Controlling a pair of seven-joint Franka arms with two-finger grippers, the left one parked.
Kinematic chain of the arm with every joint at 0, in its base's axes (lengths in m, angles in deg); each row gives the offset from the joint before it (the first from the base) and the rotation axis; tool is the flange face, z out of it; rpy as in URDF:
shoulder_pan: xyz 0 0 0.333 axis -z
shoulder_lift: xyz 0 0 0 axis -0.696 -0.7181 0
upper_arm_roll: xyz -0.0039 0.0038 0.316 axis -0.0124 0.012 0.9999
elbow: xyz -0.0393 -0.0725 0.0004 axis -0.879 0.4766 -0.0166
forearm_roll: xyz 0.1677 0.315 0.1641 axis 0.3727 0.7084 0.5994
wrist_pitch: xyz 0 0 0 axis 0.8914 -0.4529 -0.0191
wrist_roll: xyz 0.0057 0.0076 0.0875 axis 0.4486 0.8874 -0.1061
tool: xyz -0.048 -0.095 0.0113 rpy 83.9 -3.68 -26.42
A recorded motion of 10 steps. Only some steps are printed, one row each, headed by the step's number.
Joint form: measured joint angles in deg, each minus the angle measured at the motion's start. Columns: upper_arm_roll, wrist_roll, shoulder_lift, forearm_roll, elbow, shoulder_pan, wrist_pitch.
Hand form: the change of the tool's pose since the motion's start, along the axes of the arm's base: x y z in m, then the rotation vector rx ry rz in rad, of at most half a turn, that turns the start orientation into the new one. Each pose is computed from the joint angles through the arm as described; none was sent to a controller.
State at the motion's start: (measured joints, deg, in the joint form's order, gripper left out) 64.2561 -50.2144 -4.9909 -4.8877 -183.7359 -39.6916 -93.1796
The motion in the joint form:
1: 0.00 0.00 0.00 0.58 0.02 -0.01 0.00
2: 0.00 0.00 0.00 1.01 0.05 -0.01 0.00
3: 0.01 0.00 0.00 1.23 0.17 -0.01 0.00
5: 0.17 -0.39 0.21 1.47 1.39 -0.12 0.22
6: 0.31 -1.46 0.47 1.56 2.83 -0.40 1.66
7: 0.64 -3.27 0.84 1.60 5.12 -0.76 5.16
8: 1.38 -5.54 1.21 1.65 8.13 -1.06 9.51
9: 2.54 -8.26 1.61 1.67 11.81 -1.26 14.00
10: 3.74 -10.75 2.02 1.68 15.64 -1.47 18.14
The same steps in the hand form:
1: 0.0002 0.0002 0.0001 0.0068 -0.0022 -0.0069
2: 0.0003 0.0002 0.0004 0.0119 -0.0041 -0.0122
3: 0.0010 0.0002 0.0012 0.0140 -0.0069 -0.0147
5: 0.0077 0.0012 0.0118 0.0128 -0.0285 -0.0194
6: 0.0134 0.0039 0.0228 0.0142 -0.0339 -0.0320
7: 0.0198 0.0090 0.0381 0.0197 -0.0209 -0.0530
8: 0.0279 0.0173 0.0581 0.0255 -0.0056 -0.0762
9: 0.0375 0.0286 0.0840 0.0289 0.0002 -0.1010
10: 0.0463 0.0409 0.1125 0.0306 -0.0025 -0.1207

